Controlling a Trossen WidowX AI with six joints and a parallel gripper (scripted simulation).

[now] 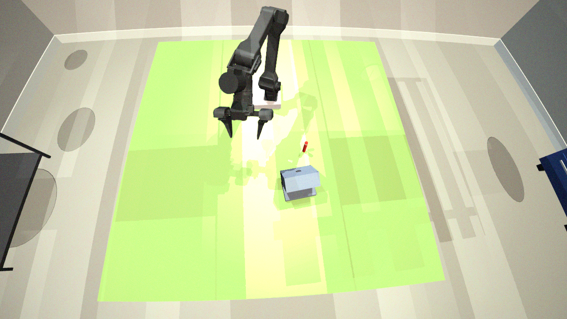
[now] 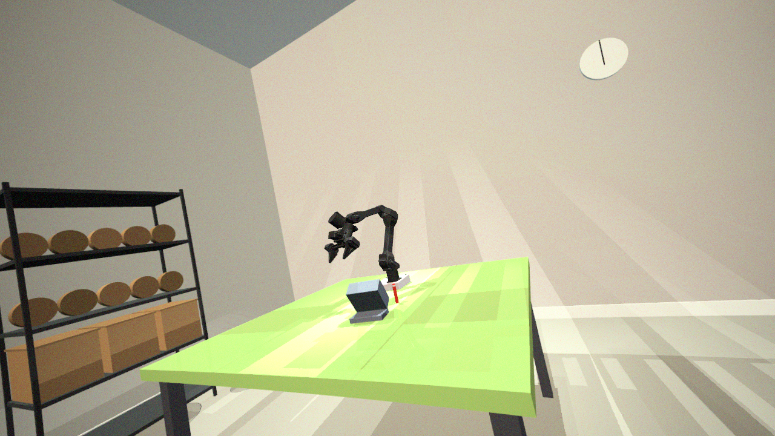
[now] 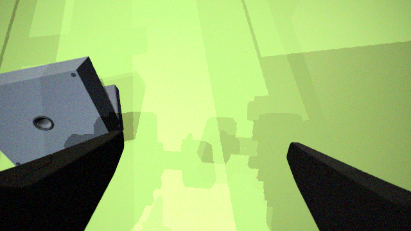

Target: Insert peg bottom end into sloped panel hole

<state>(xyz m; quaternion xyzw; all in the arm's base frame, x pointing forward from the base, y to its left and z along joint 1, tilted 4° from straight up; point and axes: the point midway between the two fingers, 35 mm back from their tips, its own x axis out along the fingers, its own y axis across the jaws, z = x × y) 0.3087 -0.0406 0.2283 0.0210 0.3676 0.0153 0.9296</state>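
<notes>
Now: gripper tip 23 cm to the right of the red peg, 17 cm above it and 9 cm past it. The rest, counted from my gripper tip: grey sloped panel block: 21 cm to the left, 15 cm below, 7 cm ahead.
</notes>
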